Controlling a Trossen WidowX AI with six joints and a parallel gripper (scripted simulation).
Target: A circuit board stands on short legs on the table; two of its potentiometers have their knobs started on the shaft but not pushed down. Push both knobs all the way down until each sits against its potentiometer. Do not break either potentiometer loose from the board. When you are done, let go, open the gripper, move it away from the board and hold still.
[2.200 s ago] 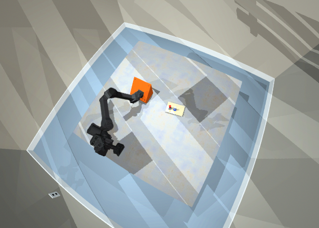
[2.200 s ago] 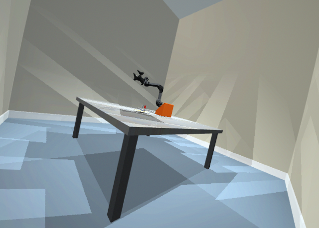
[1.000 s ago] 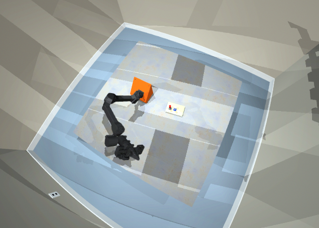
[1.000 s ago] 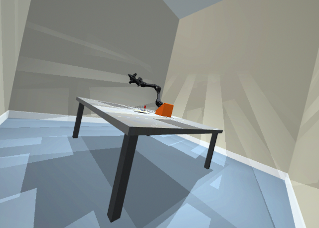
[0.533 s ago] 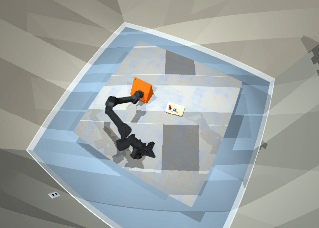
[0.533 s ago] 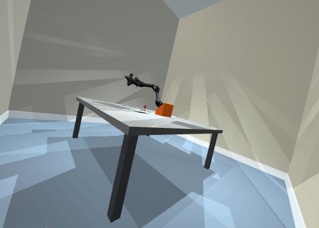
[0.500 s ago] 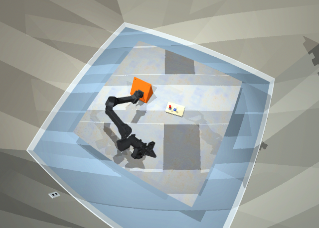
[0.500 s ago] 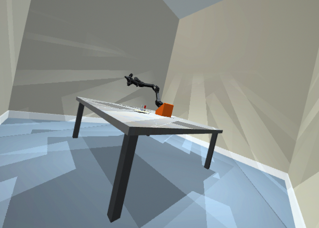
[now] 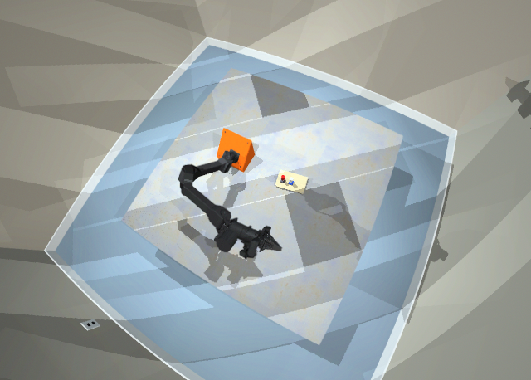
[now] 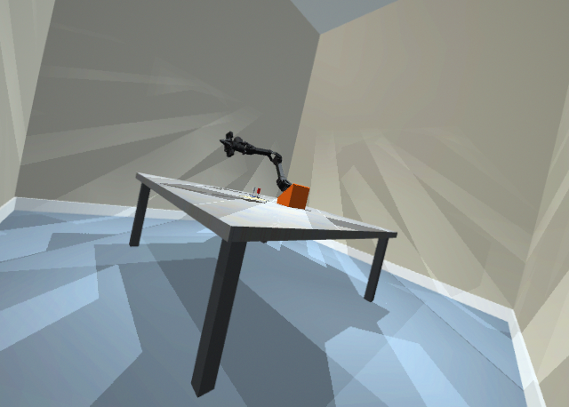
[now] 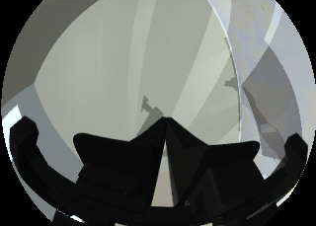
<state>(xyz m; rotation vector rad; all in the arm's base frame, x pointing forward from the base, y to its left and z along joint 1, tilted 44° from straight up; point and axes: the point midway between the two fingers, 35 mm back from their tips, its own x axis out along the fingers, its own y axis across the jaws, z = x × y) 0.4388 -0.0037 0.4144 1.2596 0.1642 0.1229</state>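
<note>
My gripper tip is 330 mm to the right of the red knob, 280 mm above it and 190 mm past it.
</note>
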